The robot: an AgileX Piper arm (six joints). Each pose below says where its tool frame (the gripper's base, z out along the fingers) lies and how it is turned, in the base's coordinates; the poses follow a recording.
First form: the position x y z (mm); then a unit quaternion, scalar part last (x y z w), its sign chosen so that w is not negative.
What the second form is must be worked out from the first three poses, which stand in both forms.
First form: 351 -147 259 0.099 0.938 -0.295 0.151
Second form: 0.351 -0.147 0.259 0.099 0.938 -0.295 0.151
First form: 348 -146 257 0.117 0.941 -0.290 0.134
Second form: 0.348 -0.146 0.257 0.117 0.941 -0.290 0.134
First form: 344 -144 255 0.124 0.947 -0.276 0.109
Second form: 0.344 -0.144 0.255 0.124 0.947 -0.276 0.109
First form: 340 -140 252 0.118 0.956 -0.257 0.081
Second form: 0.340 -0.140 0.252 0.118 0.956 -0.257 0.081
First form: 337 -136 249 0.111 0.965 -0.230 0.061
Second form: 0.337 -0.136 0.249 0.111 0.965 -0.230 0.061
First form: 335 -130 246 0.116 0.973 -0.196 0.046
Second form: 0.335 -0.130 0.246 0.116 0.973 -0.196 0.046
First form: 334 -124 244 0.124 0.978 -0.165 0.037
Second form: 0.334 -0.124 0.244 0.124 0.978 -0.165 0.037
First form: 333 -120 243 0.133 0.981 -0.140 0.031
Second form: 0.333 -0.120 0.243 0.133 0.981 -0.140 0.031
